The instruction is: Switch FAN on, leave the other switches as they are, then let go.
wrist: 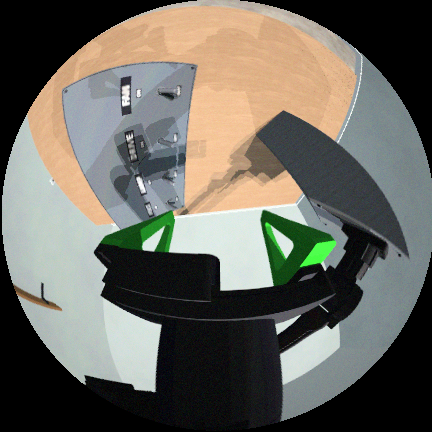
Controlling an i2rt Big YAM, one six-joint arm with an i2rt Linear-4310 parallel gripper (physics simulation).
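Seen in the pictures: gripper, fingertip midpoint: (217,214); arm's base at its link origin: (367,237).
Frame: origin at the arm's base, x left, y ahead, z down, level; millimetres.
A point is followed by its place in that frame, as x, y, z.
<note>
A grey switch panel (95,130) {103, 515, 262} lies on the wooden table in the upper left of the wrist view. The FAN label (126,95) {36, 464, 295} is at its far end, with a small ON mark (139,93) {32, 441, 307} and the FAN lever (168,92) {21, 382, 299} to the right of it. The DRIVE label (131,145) {149, 440, 294} and DRIVE lever (168,139) {128, 356, 301} come nearer, then two more levers (170,176) {259, 331, 339} (172,202) {363, 310, 310} whose labels are too small to read. Which way each lever is set cannot be told for certain. My gripper (217,214) {94, 288, 86} is open and empty, with its green fingers below and right of the panel, apart from the FAN lever.
The wooden table (225,75) {-68, 276, 422} spans the upper view, with arm shadows across it and the panel. A large dark grey slab (340,175) {-20, 76, 124} stands at the right, with black arm parts (350,260) {50, 47, -19} beneath it. Part of a brown object (37,298) shows at the lower left.
</note>
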